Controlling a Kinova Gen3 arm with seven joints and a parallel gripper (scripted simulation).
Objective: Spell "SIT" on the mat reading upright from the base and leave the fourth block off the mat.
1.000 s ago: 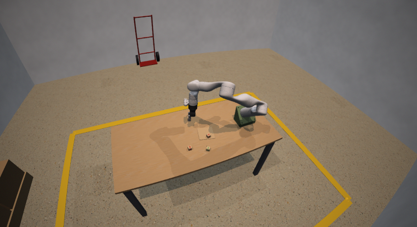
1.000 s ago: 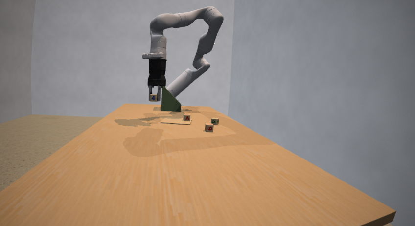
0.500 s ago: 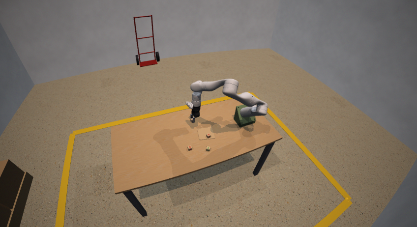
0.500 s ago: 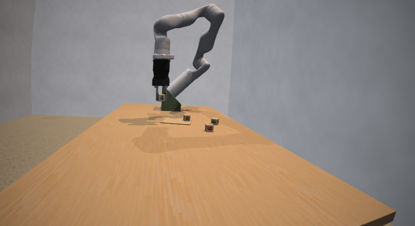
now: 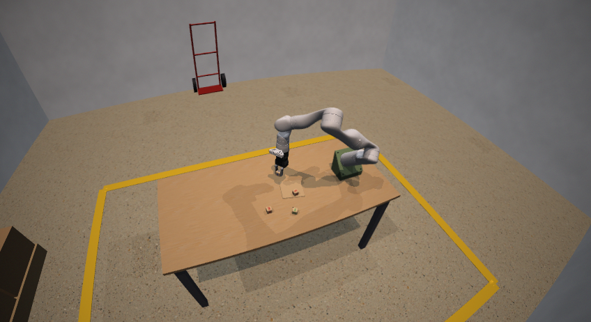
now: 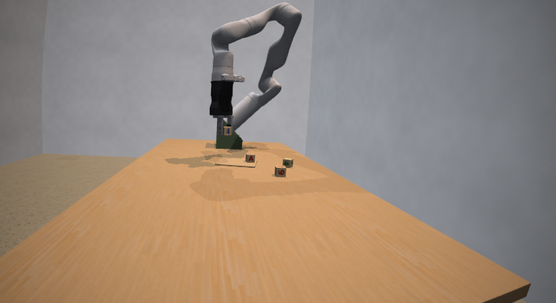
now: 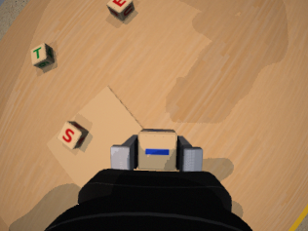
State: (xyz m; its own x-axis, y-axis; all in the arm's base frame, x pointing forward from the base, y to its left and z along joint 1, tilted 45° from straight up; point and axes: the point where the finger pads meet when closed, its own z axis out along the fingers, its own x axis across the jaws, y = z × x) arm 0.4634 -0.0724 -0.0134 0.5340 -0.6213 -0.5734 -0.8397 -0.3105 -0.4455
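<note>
Now: the tan mat 12 cm below my hand, 7 cm behind it and 6 cm to the left of it. Round my hand: green-marked block (23 cm to the left, 11 cm below); blue-marked block (right at my hand); E block (16 cm to the left, 14 cm ahead, 11 cm below).
</note>
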